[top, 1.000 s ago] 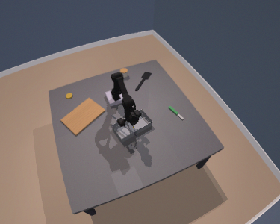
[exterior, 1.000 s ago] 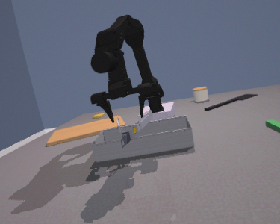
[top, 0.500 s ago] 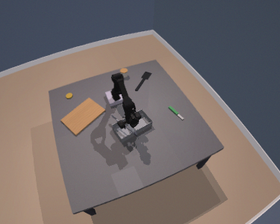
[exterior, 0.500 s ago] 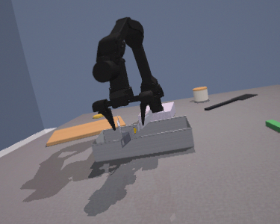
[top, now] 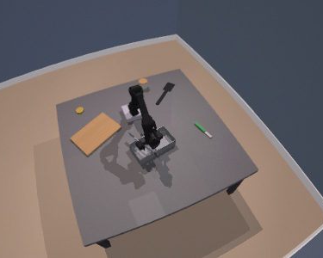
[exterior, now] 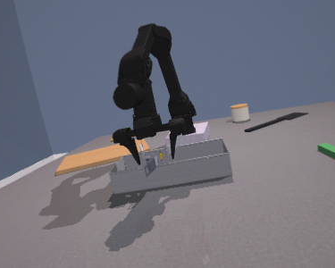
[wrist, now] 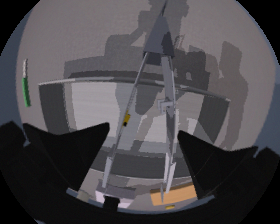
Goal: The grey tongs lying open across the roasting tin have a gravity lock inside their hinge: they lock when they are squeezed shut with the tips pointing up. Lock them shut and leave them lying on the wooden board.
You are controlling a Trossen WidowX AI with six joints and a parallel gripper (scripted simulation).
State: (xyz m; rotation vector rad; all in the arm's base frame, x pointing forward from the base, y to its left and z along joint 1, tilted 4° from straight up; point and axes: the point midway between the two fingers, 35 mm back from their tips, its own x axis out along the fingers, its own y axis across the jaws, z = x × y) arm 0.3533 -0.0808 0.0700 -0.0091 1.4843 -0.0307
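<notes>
The grey roasting tin lies 40 mm to the left of my gripper tip, 20 mm below it and 20 mm behind it. Round my gripper tip: wooden board: 380 mm behind, 270 mm to the right, 40 mm below; then black spatula: 470 mm to the left, 450 mm behind, 50 mm below; then capped cup: 630 mm behind, 340 mm to the left, 20 mm below.
</notes>
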